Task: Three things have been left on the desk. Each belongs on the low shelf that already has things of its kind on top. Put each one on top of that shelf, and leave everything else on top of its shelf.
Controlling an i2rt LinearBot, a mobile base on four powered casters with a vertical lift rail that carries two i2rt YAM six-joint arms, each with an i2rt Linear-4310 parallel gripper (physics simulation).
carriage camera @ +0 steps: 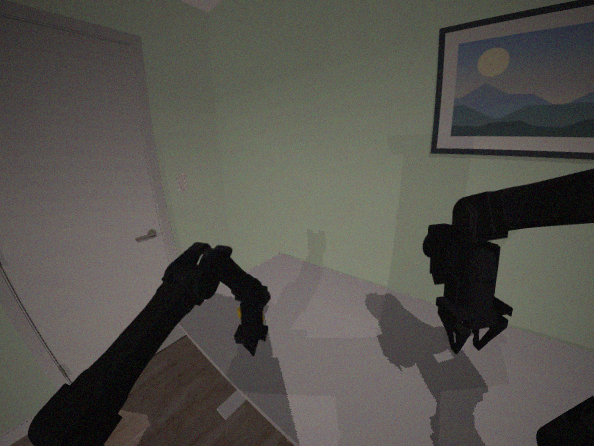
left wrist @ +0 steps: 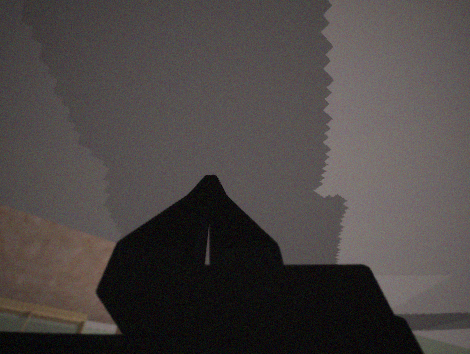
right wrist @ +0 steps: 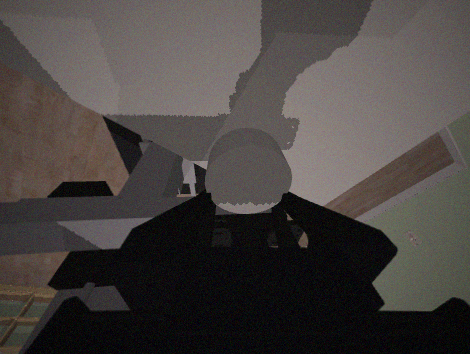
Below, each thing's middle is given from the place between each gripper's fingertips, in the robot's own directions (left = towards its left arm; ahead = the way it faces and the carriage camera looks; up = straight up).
Now: right hand 57 cm below the framed landscape picture (carriage camera: 508, 85), 43 cm short of it and 42 cm to the left of it.
My left gripper is now 200 mm short of the framed landscape picture, 910 mm to the left of it and 870 mm below it.
